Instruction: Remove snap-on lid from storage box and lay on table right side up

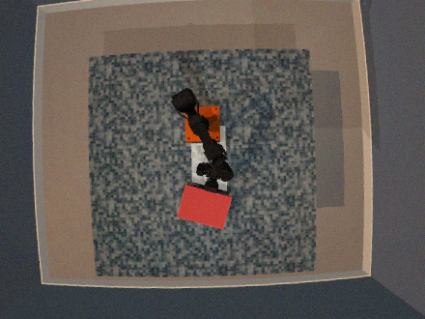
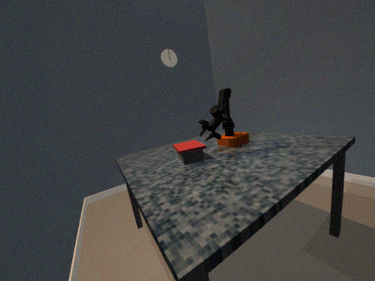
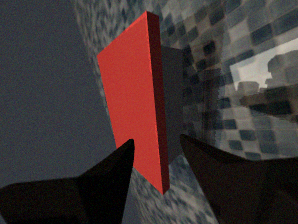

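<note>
My gripper tip is 110 mm short of the lid, 30 mm above it and 20 mm to the left of it. The rest, counted from my gripper tip: storage box (110 mm ahead, 70 mm below, 20 mm to the right).
</note>
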